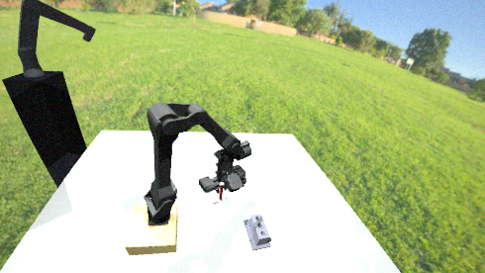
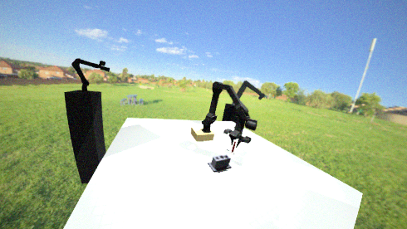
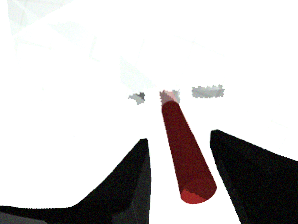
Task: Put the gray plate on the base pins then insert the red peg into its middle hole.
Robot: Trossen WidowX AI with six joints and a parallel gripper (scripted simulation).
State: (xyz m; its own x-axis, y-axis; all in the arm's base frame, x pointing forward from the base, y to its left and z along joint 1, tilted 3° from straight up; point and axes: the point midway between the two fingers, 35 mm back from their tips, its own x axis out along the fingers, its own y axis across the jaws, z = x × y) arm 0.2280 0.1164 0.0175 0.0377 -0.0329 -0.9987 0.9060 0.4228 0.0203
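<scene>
My gripper tip is 180 mm to the left of the gray plate and 110 mm short of it. Round my gripper tip: red peg: right at my gripper tip; then gray base: 180 mm to the right, 110 mm ahead, 30 mm below.
</scene>
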